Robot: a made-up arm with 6 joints. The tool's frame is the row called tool.
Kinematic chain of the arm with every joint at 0, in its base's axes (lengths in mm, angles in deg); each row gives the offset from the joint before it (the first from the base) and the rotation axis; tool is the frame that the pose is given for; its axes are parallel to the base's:
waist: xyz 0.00 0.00 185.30 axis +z
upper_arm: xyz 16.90 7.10 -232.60 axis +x
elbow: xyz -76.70 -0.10 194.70 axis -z
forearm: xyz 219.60 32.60 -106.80 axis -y
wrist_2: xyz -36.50 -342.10 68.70 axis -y
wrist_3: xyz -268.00 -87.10 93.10 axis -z
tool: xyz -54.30 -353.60 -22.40
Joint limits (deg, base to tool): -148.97..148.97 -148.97..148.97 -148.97..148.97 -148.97..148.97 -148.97..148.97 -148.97..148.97
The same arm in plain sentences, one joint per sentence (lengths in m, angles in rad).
The arm has six revolute joints in a row. What follows holds with every joint at zero, and every direction is one of the base frame's.
Joint 1 is mounted 0.1853 m along +z from the base frame's origin and rotates about +z, from -2.6 to 2.6 rad.
Joint 2 is mounted 0.0169 m along +x and 0.0071 m along +y and 0.2326 m along -z from joint 1 and rotates about +x, from -2.6 to 2.6 rad.
Joint 3 is mounted 0.0767 m along -x and 0.0001 m along -y and 0.1947 m along +z from joint 2 and rotates about -z, from -2.6 to 2.6 rad.
Joint 4 is mounted 0.2196 m along +x and 0.0326 m along +y and 0.1068 m along -z from joint 3 and rotates about -y, from -2.6 to 2.6 rad.
Joint 5 is mounted 0.0365 m along -x and 0.3421 m along -y and 0.0687 m along +z from joint 4 and rotates about -y, from -2.6 to 2.6 rad.
Joint 6 is mounted 0.268 m along -x and 0.0871 m along -y and 0.0931 m along +z from joint 5 and rotates about -z, from -2.6 to 2.6 rad.
The tool frame, which is the frame that the pose is given for, is mounted 0.0543 m along -x and 0.3536 m along -y and 0.0224 m along -z from joint 6; its axes are parallel to the base frame's.

